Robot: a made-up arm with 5 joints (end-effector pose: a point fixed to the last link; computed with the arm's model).
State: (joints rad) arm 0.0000 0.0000 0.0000 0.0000 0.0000
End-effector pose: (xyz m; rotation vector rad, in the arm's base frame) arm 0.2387 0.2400 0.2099 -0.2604 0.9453 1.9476
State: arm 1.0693 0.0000 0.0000 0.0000 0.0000
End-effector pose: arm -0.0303 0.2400 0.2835 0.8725 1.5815 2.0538
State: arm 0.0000 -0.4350 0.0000 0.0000 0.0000
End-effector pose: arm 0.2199 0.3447 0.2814 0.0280 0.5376 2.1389
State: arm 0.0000 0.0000 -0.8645 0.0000 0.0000
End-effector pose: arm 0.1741 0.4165 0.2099 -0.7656 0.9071 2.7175
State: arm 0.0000 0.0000 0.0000 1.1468 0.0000
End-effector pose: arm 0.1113 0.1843 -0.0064 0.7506 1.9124 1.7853
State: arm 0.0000 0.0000 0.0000 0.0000 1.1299
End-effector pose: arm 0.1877 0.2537 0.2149 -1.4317 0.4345 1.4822
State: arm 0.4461 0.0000 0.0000 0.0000 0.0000
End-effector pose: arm 0.1177 0.2400 0.2045 0.1849 1.2267 2.0459
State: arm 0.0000 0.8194 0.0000 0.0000 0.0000
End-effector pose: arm 0.2686 0.0055 0.2179 -0.7727 1.6107 1.3917
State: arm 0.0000 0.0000 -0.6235 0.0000 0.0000
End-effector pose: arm 0.2073 0.3740 0.2099 -0.6123 0.9335 2.5076
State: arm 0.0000 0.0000 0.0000 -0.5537 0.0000
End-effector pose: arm 0.2009 0.2397 0.3338 -0.6730 0.4436 1.8432
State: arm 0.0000 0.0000 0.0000 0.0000 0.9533
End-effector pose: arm 0.1957 0.2523 0.2181 -1.2662 0.5246 1.5827
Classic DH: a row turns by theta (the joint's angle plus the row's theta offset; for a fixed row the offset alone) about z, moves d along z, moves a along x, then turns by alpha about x. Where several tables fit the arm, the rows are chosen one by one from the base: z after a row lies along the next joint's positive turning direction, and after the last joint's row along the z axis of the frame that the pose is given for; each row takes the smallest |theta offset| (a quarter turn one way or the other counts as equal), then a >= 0, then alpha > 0; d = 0 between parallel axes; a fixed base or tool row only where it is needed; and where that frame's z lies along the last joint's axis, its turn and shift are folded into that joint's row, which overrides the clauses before.
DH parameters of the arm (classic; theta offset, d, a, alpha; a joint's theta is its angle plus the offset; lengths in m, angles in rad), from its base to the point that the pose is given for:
base (fixed): 0 0.4738 0.1663 -1.5708
joint 1: 1.4986 0.1206 -0.0067 -1.6999
joint 2: 1.5615 0.1321 -0.156 1.4992
joint 3: 1.4173 0.2696 0.0273 -1.4879
joint 4: -1.3453 -0.424 -0.0115 -2.6089
joint 5: -1.431 -0.384 -0.0299 2.2054
tool (fixed): -0.815 0.049 0 0

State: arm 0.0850 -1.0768 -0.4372 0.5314 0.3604
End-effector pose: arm 0.1397 0.5431 0.4672 0.0241 -0.0106 2.6880
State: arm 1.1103 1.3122 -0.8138 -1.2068 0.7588
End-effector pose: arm -0.0143 0.0845 0.4560 0.8098 0.0499 -2.9753
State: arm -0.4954 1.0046 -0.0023 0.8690 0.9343
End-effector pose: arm 0.3291 -0.1750 0.2126 -1.2484 1.7856 0.7363
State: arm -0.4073 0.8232 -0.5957 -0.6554 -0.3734
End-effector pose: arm 0.3078 0.1780 0.2700 -1.2920 1.2420 1.8854
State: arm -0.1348 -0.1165 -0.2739 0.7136 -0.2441
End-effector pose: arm 0.2438 0.3044 0.0691 0.3363 1.6192 2.1361
